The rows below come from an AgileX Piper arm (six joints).
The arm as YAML. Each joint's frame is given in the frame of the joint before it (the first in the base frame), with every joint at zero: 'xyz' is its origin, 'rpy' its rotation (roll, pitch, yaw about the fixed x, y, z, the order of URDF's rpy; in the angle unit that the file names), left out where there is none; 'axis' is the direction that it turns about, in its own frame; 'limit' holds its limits. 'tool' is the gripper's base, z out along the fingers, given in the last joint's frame.
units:
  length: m
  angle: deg
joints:
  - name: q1
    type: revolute
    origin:
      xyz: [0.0, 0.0, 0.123]
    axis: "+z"
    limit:
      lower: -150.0
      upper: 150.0
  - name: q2
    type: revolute
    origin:
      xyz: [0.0, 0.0, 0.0]
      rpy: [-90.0, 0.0, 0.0]
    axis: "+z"
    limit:
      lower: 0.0
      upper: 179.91
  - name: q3
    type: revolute
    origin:
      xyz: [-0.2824, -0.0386, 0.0]
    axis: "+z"
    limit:
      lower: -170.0
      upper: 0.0
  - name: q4
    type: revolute
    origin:
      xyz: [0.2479, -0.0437, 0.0]
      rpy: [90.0, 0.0, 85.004]
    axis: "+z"
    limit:
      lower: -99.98
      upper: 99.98
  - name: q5
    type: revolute
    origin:
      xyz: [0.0, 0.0, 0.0]
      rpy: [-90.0, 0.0, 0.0]
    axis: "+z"
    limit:
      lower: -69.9
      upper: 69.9
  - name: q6
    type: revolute
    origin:
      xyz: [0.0, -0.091, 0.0]
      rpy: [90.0, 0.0, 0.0]
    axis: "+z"
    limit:
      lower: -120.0
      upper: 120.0
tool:
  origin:
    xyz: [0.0, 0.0, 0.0]
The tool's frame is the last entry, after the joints.
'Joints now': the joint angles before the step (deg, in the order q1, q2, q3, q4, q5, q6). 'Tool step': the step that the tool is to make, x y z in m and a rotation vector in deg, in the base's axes. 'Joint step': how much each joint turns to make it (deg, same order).
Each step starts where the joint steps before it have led.
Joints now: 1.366 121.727 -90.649 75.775 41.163 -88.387
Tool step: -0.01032 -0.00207 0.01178 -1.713 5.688 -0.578
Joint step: 0.000 -2.587 0.000 -10.369 1.652 12.324
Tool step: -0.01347 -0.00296 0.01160 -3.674 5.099 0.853
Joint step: 0.000 -2.792 0.101 -10.839 3.474 10.115
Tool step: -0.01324 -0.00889 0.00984 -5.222 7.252 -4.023
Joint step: 0.001 -2.843 0.002 -13.710 2.842 15.209
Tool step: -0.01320 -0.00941 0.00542 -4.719 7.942 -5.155
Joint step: -0.001 -2.040 -0.001 -11.570 4.694 13.960
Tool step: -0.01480 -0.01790 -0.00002 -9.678 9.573 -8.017
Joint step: 0.000 -1.416 0.002 -15.872 6.767 16.173
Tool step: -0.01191 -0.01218 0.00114 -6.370 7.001 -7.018
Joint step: 0.000 -0.737 -0.002 -8.967 6.519 10.516
